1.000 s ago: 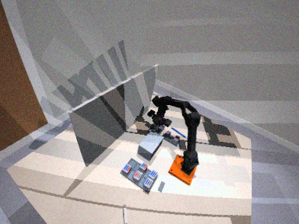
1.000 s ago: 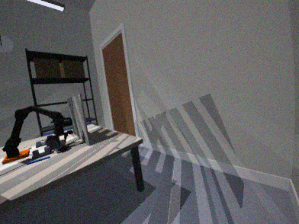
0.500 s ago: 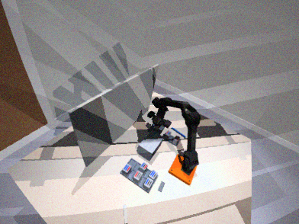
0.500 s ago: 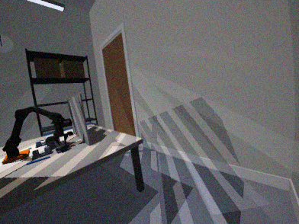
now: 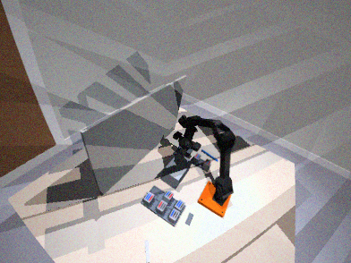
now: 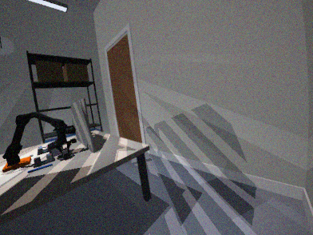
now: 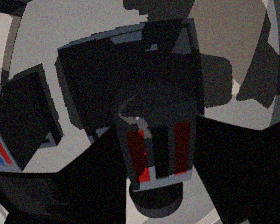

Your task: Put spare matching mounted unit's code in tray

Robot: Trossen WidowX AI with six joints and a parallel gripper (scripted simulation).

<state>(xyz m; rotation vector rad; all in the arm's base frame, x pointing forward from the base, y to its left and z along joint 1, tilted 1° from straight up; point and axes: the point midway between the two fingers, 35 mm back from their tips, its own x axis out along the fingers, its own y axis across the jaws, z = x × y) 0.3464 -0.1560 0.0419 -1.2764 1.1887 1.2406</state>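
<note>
Now: gripper tip 20 mm above the grey tray. Round my gripper tip: grey upright panel (200 mm to the left, 200 mm above, 170 mm ahead); grey mounted unit (200 mm to the left, 70 mm behind, 30 mm above); blue marker pen (160 mm behind, 100 mm to the right, 20 mm below).
</note>
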